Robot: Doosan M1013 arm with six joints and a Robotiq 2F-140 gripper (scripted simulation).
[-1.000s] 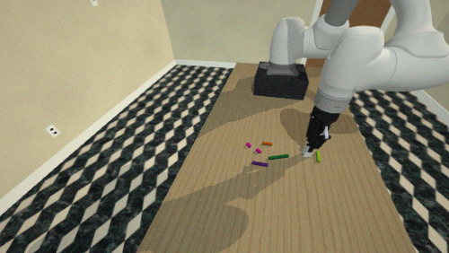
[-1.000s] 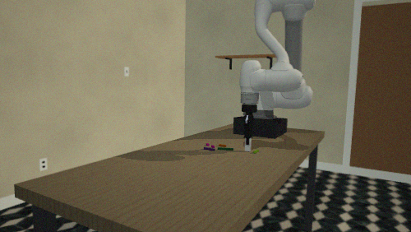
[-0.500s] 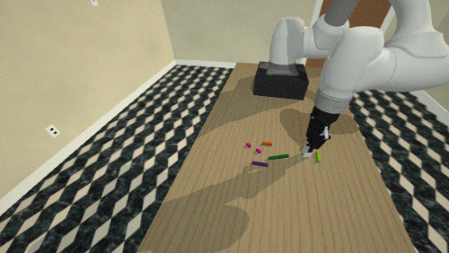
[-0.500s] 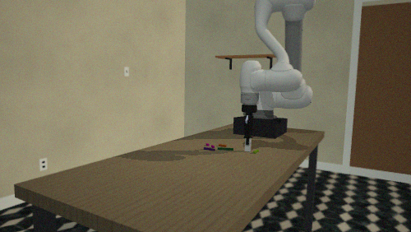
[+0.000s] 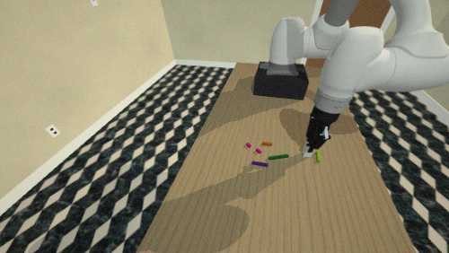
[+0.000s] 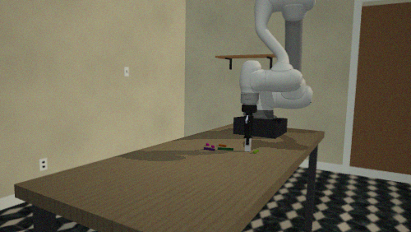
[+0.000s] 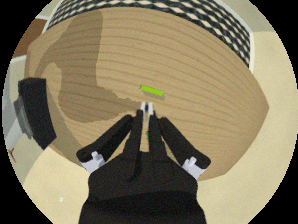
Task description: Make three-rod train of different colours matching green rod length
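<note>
The tiny blue piece lies 3 cm below my hand. From my hand the other things lie so: orange rod (4 cm behind, 15 cm to the right, 3 cm below); then lime rod (1 cm ahead, 4 cm to the left, 3 cm below); then green rod (3 cm ahead, 11 cm to the right, 3 cm below).
</note>
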